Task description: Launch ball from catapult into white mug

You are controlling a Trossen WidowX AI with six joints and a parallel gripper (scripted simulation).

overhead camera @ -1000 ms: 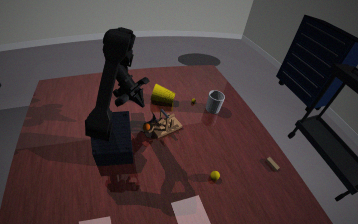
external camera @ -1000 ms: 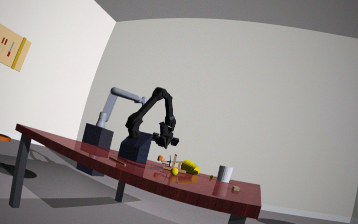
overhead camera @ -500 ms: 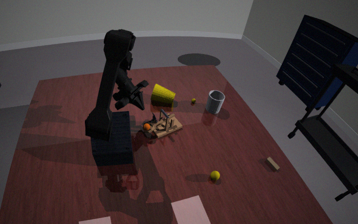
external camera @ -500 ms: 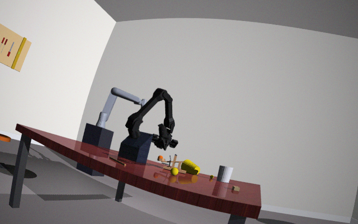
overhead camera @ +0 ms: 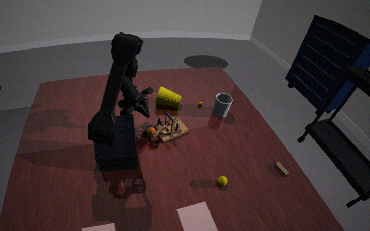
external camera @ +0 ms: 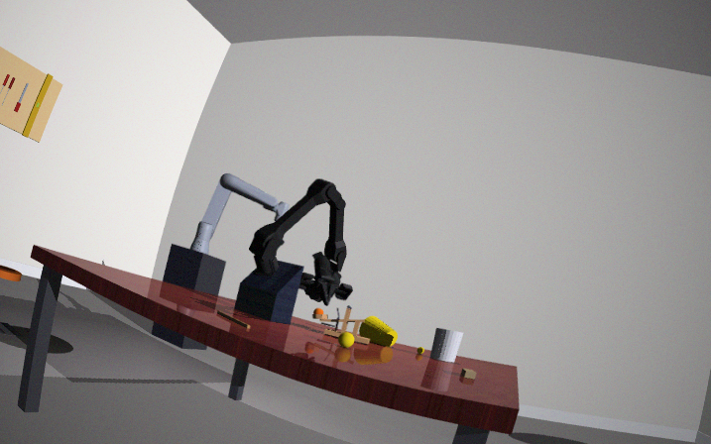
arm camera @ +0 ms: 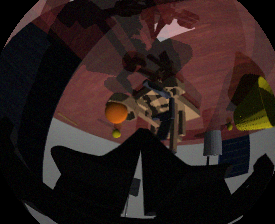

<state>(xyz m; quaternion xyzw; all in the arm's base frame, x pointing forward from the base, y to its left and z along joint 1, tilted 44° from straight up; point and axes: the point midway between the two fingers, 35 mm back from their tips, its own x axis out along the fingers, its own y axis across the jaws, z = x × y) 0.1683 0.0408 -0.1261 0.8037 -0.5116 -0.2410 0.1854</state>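
My gripper tip is now 50 mm to the left of the orange ball and 30 mm above it. Round my gripper tip: white mug (410 mm ahead, 60 mm below, 30 mm to the left); then wooden catapult (70 mm ahead, 40 mm below, 30 mm to the right); then small yellow ball (320 mm ahead, 110 mm to the left, 80 mm below).
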